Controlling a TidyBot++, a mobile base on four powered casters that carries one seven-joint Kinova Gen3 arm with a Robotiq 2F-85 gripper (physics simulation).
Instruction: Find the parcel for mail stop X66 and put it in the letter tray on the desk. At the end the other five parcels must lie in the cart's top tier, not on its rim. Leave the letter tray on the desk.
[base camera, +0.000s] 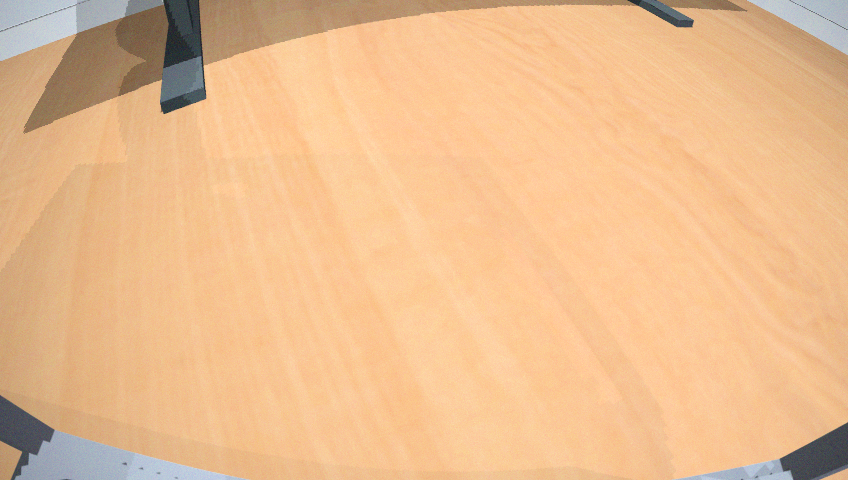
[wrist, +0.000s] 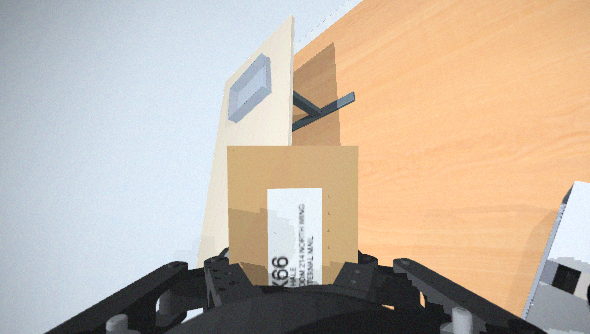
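Places are measured from the arm's base along level axes (x back, y right, z up), in metres.
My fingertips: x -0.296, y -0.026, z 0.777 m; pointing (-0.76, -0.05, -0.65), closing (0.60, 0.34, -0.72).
Observation:
Ahead of a thing's pixels: the offset from my fingertips to its top centre. "pt": to the spot under its first point. Level surfaces: height alone.
My gripper (wrist: 290, 252) is shut on a brown parcel {dx +0.018, dy +0.026, dz +0.077 m} (wrist: 250, 175) at the bottom middle of the wrist view. Its white label {pt dx +0.036, dy +0.038, dz +0.045 m} (wrist: 295, 215) reads "66", with the first letter partly cut off but looking like X, and "214 North Wing" below. The desk {dz -0.453 m} (wrist: 260, 132) shows past the parcel as a pale top, tilted in the view. The letter tray {dx -1.139, dy +0.402, dz -0.388 m} (wrist: 267, 95), a grey-blue open box, sits on the desk top at the upper left, apart from the parcel. The cart and the other five parcels do not show in these two views.
Dark desk legs (base camera: 183, 77) (wrist: 337, 103) stand on the wooden floor {dz -1.173 m} (base camera: 416, 237) (wrist: 450, 125); another desk foot (base camera: 675, 16) shows at the upper right of the base view. A pale wall (wrist: 100, 125) lies left of the desk in the wrist view. Part of my base (wrist: 575, 225) shows at the right edge.

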